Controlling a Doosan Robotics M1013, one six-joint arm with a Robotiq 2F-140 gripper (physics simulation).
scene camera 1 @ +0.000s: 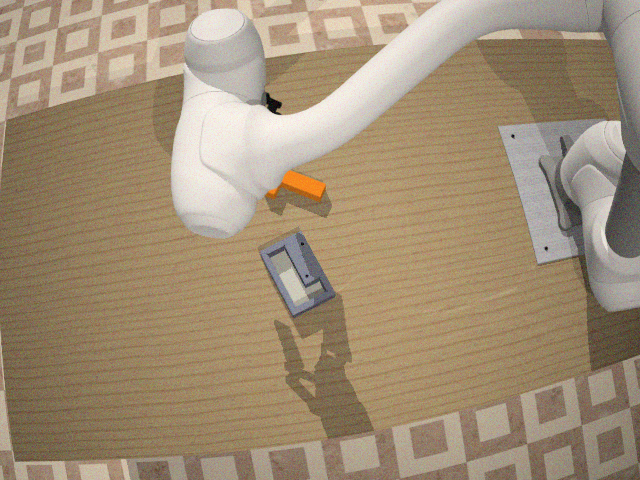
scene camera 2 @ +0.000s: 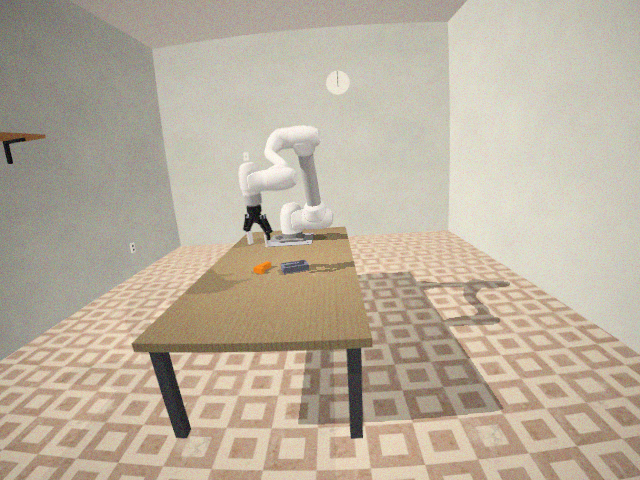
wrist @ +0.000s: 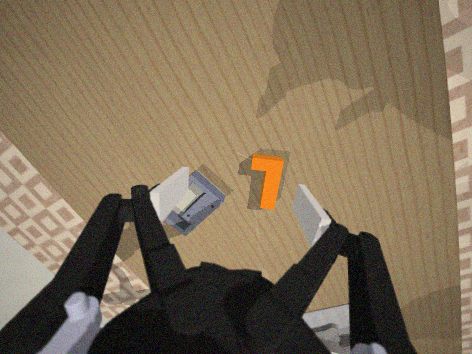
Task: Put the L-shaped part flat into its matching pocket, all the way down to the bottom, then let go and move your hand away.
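Seen in the pictures: gripper, between the fingertips: [scene camera 2: 259, 245] [wrist: 241, 187]; arm's base, origin of its link: [scene camera 1: 578, 189] [scene camera 2: 292, 239].
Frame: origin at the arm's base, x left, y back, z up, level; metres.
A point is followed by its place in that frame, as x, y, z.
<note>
The orange L-shaped part [scene camera 1: 305, 184] @(-0.104, -0.630, 0.026) [scene camera 2: 262, 267] @(-0.104, -0.696, 0.027) [wrist: 272, 182] @(-0.121, -0.650, 0.026) lies on the table; in scene camera 1 the arm hides some of it. The blue-grey block with the L-shaped pocket [scene camera 1: 301, 248] @(0.027, -0.662, 0.031) [scene camera 2: 294, 267] @(0.075, -0.725, 0.026) [wrist: 207, 200] @(0.020, -0.676, 0.032) lies beside it, apart from it, and its pocket shows a pale bottom. My gripper [scene camera 2: 259, 240] @(-0.098, -0.724, 0.163) [wrist: 241, 187] @(-0.098, -0.724, 0.163) is open and empty, high above the table. In the wrist view the part shows between the two pale fingertips, a little nearer the right one, and the left fingertip covers a corner of the block. In scene camera 1 the arm hides most of the gripper.
The wooden table [scene camera 1: 129, 335] @(0.133, -1.043, -0.004) [scene camera 2: 289, 315] @(0.091, -1.197, -0.005) [wrist: 150, 100] @(0.020, -0.905, -0.004) carries the arm's grey base plate [scene camera 1: 527, 206] @(0.018, -0.158, 0.000) [scene camera 2: 276, 244] @(-0.108, -0.129, 0.000) [wrist: 320, 320] @(-0.054, -0.117, 0.000) at the right in scene camera 1. The white arm [scene camera 1: 372, 77] @(0.026, -0.577, 0.609) [scene camera 2: 309, 180] @(0.169, -0.207, 0.446) reaches over the table. A shelf [scene camera 2: 23, 136] is on the left wall.
</note>
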